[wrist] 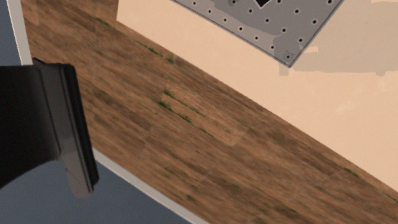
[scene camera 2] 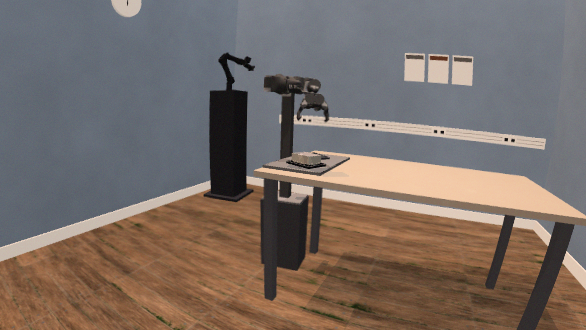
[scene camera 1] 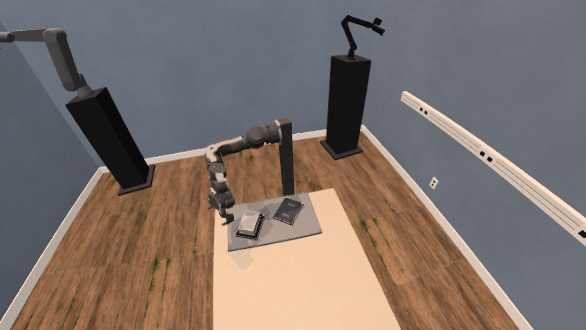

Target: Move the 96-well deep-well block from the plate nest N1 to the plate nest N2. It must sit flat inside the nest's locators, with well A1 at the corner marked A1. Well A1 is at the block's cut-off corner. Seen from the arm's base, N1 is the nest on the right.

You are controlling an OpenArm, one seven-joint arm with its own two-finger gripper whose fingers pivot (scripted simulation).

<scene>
The same spot on a dark post: point(scene camera 1: 286, 148) is point(scene camera 2: 292, 101).
</scene>
